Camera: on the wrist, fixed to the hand. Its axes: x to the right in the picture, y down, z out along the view.
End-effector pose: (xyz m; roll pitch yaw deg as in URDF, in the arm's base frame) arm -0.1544 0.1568 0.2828 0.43 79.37 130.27
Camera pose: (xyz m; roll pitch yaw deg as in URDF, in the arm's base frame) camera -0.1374 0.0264 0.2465 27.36 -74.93 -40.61
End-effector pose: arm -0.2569 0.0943 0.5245 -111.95 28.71 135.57
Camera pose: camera -0.1653 0.1918 0.4978 146.80 -32.47 -40.83
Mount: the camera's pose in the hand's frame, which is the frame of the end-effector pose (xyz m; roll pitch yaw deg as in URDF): 0.0153 0.0705 -0.1158 36.77 4.24 -177.60
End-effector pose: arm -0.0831 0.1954 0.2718 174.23 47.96 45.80
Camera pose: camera 0.0293 0.2271 0.3423 -134.07 -51.85 -138.75
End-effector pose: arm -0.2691 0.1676 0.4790 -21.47 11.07 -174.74
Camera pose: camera -0.2564 0.1454 0.3450 57.52 -7.98 9.08
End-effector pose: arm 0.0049 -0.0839 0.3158 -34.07 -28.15 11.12
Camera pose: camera 0.0821 -0.0753 0.2036 73.21 30.23 -163.83
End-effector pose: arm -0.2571 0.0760 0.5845 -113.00 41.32 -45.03
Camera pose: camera -0.3530 -0.0178 0.5596 146.80 -45.11 139.17
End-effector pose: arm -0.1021 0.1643 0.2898 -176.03 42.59 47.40
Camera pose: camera 0.0139 0.1747 0.3609 -145.13 -46.95 -135.67
